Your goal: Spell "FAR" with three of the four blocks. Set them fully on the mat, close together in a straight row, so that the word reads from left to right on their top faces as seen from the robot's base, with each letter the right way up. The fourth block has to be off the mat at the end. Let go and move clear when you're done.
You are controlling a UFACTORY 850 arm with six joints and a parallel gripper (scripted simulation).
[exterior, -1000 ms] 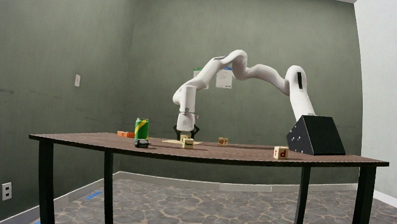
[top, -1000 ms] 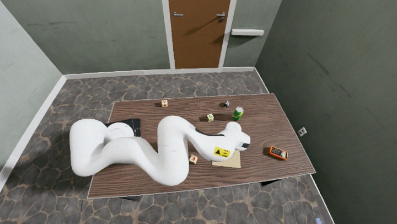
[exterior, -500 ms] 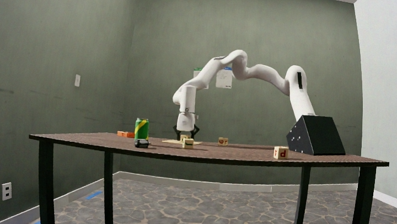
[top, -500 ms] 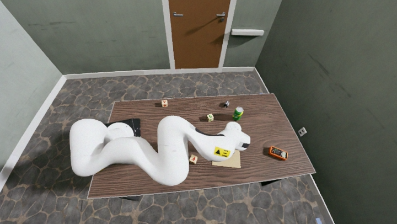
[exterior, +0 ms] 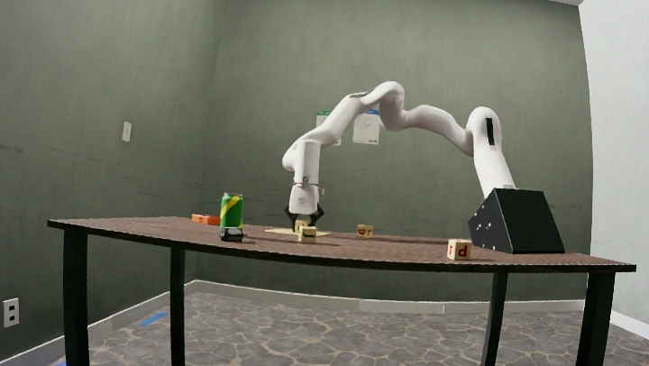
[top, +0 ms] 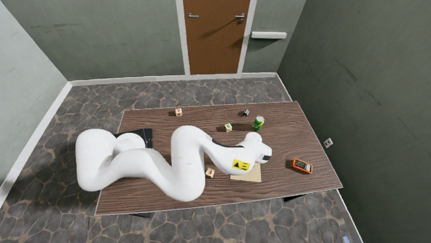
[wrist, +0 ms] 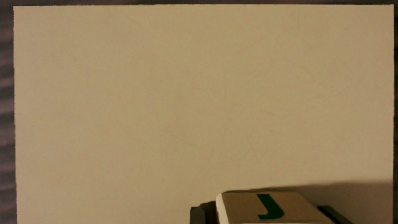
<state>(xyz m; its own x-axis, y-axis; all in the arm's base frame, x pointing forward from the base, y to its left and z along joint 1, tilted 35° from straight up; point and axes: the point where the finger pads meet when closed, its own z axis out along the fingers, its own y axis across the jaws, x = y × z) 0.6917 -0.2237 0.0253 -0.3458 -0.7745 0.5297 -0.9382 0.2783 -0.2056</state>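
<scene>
My hand is 2 cm short of the tan mat, 3 cm to the left of it and 2 cm above it. Round my hand: green can (21 cm ahead, 25 cm to the left, 4 cm above); then dark object (18 cm ahead, 39 cm to the left, 1 cm below).
</scene>
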